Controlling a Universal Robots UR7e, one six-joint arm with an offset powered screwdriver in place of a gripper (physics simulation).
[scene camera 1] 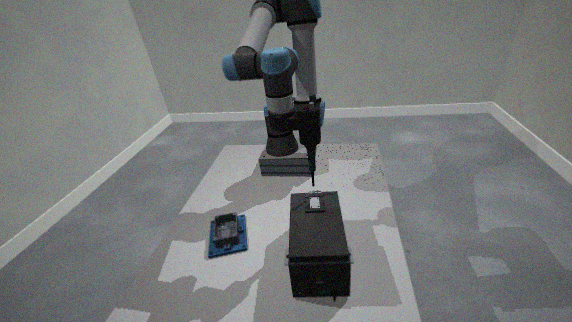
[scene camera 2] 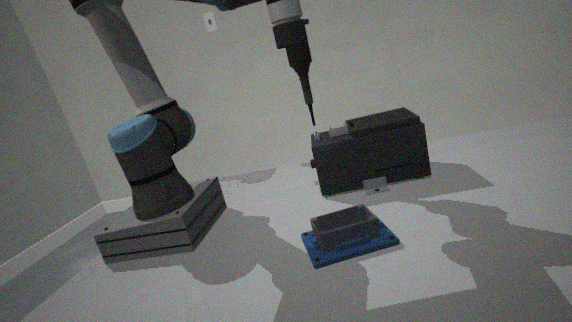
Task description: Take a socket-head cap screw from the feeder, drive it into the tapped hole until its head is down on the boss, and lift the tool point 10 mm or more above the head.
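The screwdriver (scene camera 1: 313,185) (scene camera 2: 314,124) points down, its thin dark bit just above the near end of the black feeder (scene camera 1: 318,232) (scene camera 2: 372,162). A small gap shows between the bit tip and the small pickup fitting (scene camera 2: 316,135) on the feeder's top. No screw can be made out at the tip; it is too small to tell. A grey open-topped box-shaped part (scene camera 1: 226,230) (scene camera 2: 345,230) sits on a blue plate (scene camera 1: 235,251) (scene camera 2: 360,251), apart from the feeder. Its bosses and tapped hole are too small to make out.
The robot's grey base block (scene camera 1: 285,167) (scene camera 2: 145,244) stands behind the feeder in scene camera 1. A raised black cover (scene camera 2: 385,121) tops the feeder's far part in scene camera 2. A small bracket (scene camera 2: 375,185) is at the feeder's foot. Shadows cross the pale floor area.
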